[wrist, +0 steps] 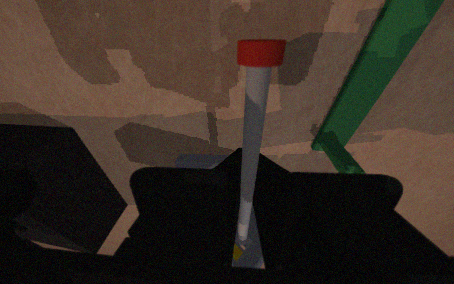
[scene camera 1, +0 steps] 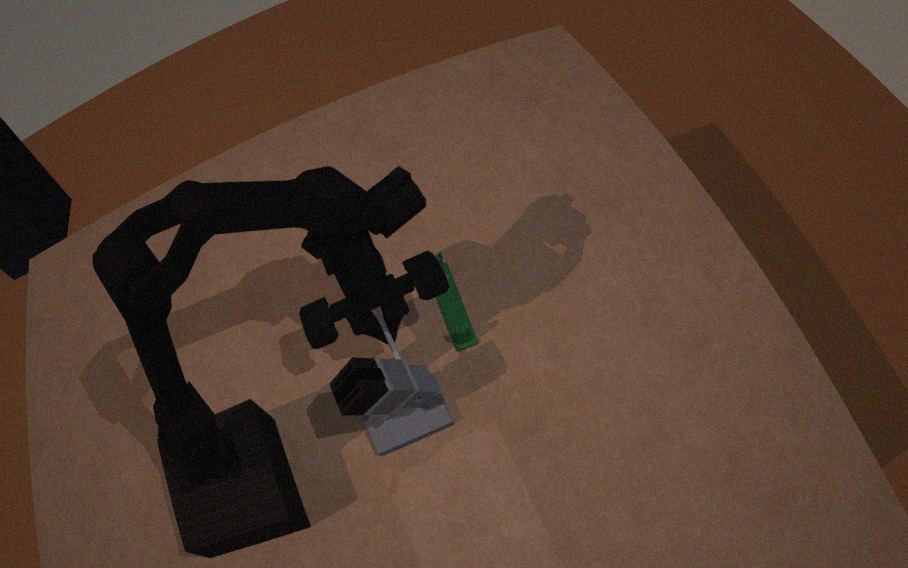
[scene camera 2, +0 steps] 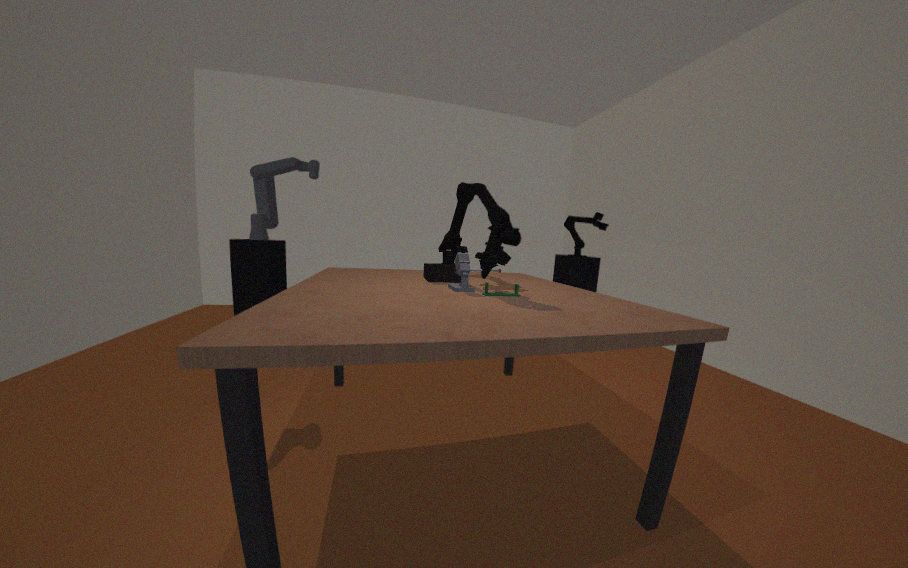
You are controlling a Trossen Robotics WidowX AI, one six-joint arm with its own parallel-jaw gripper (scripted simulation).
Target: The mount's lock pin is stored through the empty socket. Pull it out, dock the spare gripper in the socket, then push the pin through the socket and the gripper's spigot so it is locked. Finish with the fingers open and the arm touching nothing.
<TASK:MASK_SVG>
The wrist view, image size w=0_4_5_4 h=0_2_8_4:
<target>my gripper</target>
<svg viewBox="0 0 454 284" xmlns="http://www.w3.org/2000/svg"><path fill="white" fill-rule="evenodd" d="M454 256L447 256L444 251L442 252L437 245L433 244L422 232L395 211L397 203L403 194L403 186L396 178L383 174L291 173L260 153L252 202L265 268L231 267L240 207L242 148L236 149L213 169L145 167L135 171L130 177L129 184L139 216L128 230L129 237L123 240L123 243L121 243L113 256L26 246L19 235L12 230L8 222L28 209L38 185L28 169L0 167L0 284L454 284Z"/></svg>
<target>lock pin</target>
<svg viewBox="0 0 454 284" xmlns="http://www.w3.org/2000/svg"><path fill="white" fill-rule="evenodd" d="M287 40L238 40L237 64L247 67L238 221L238 243L242 246L247 242L272 67L282 65Z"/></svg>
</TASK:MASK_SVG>
